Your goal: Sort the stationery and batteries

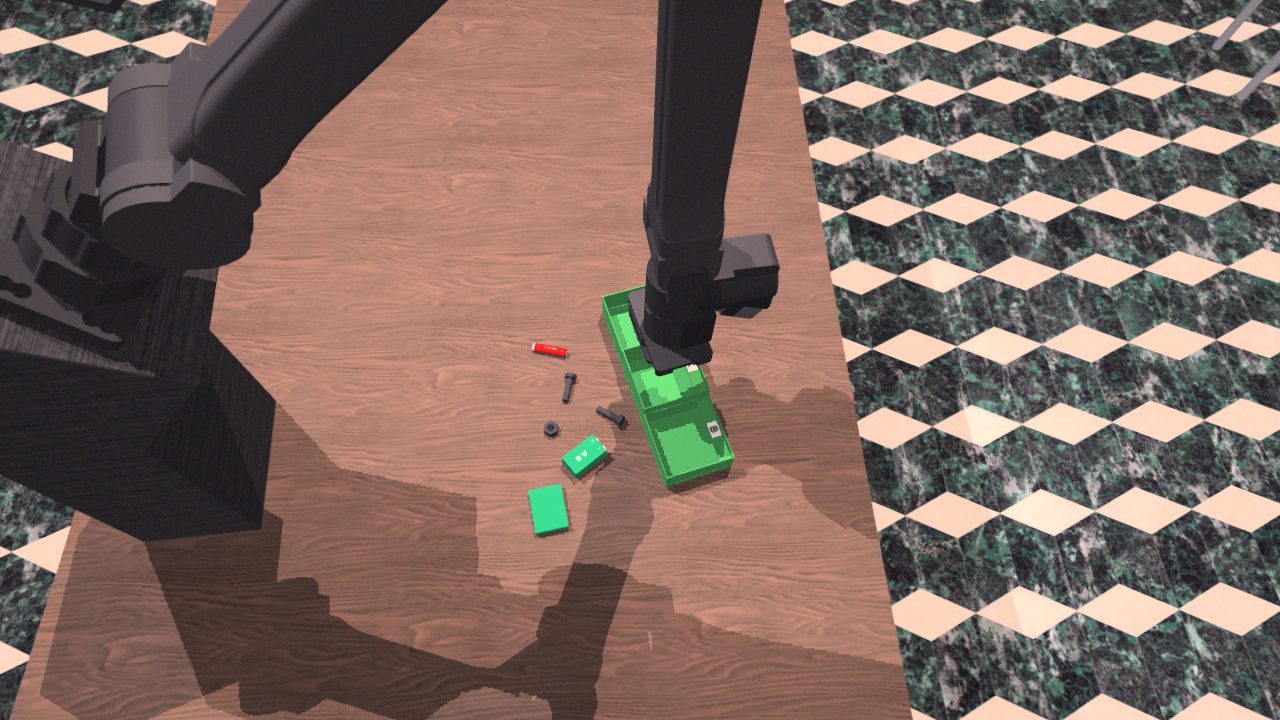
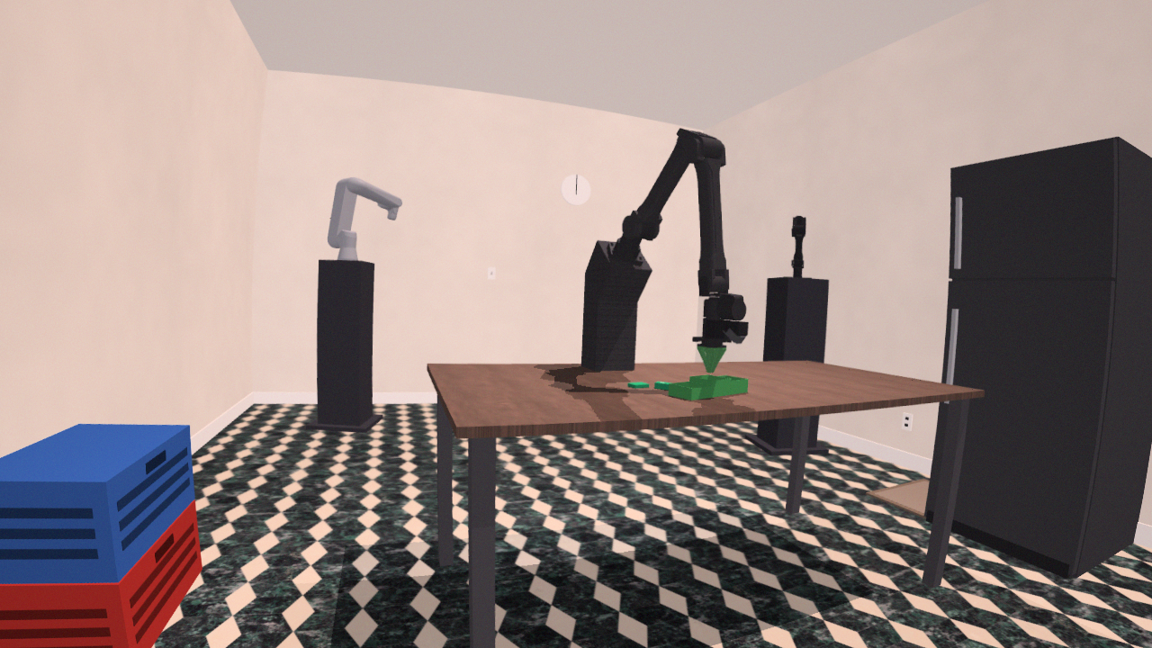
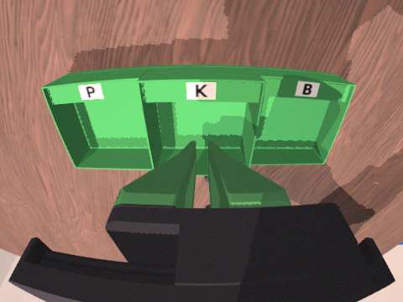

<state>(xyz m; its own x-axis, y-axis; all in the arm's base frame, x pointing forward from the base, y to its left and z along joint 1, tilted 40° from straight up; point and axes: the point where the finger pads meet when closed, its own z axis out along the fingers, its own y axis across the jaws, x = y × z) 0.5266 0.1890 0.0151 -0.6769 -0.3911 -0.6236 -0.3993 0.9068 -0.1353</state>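
The joined green bins is 5 cm below my hand. Also, from my hand: red cylindrical battery (15 cm behind, 2 cm to the left, 6 cm below); then green 9V battery (7 cm behind, 11 cm to the right, 6 cm below); then black nut (12 cm behind, 9 cm to the right, 6 cm below).
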